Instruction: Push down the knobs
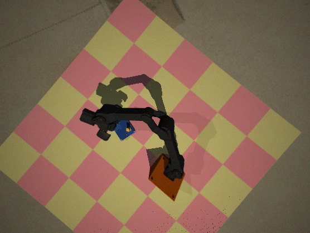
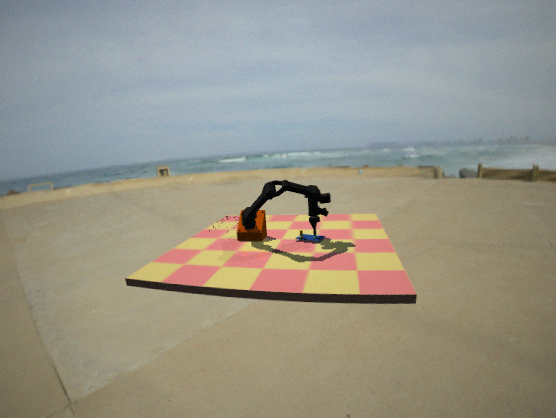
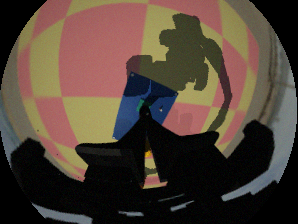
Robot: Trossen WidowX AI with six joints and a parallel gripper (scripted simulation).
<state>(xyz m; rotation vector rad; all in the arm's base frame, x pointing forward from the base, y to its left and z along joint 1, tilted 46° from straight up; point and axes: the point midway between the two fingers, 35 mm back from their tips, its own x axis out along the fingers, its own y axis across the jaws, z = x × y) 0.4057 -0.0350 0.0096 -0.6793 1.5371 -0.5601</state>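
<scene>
The dark knob lies 10 mm below my gripper tip. Round my gripper tip: yellow knob (80 mm behind, 10 mm to the right, 10 mm below).
</scene>
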